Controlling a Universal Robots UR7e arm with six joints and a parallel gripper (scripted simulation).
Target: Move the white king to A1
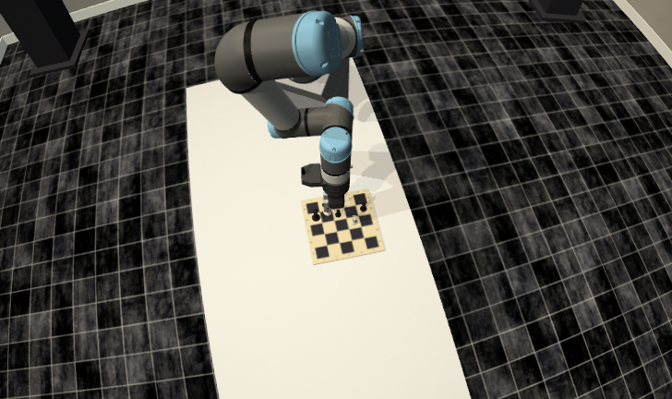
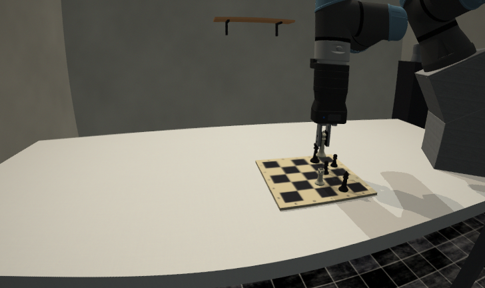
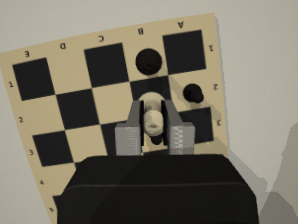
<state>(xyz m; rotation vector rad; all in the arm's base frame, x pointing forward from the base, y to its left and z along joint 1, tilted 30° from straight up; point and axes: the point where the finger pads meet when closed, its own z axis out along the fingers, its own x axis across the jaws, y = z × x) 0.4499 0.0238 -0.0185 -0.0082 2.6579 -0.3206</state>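
Right now the chessboard is 8 cm below my hand, 4 cm to the left of it and 3 cm ahead of it. From my hand the other things lie so: white king (1 cm below).
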